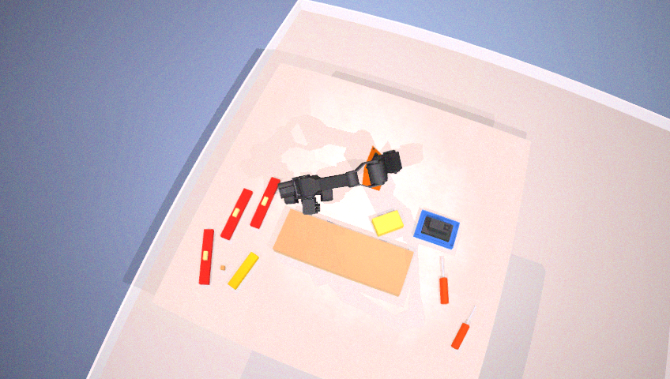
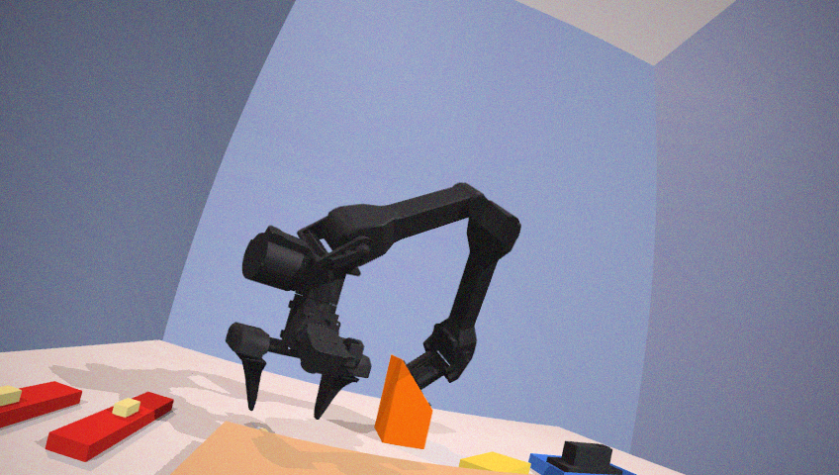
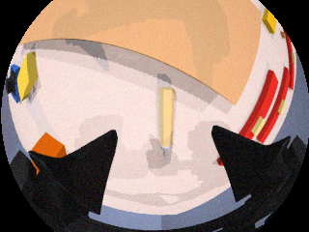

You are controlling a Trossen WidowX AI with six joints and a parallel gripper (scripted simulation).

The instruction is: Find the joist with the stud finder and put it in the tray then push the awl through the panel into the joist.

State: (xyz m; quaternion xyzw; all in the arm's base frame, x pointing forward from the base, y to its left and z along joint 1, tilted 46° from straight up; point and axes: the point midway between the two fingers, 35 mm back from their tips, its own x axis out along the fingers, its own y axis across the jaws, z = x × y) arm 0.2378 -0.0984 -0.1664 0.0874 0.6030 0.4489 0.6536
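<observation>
The awl lies 4 cm behind my gripper tip, 3 cm to the right of it and 4 cm below it. The rest, counted from my gripper tip: yellow block (5 cm behind, 32 cm to the left, 4 cm below); then blue tray (11 cm behind, 52 cm to the left, 4 cm below); then yellow bar (36 cm ahead, 12 cm to the right, 4 cm below).
</observation>
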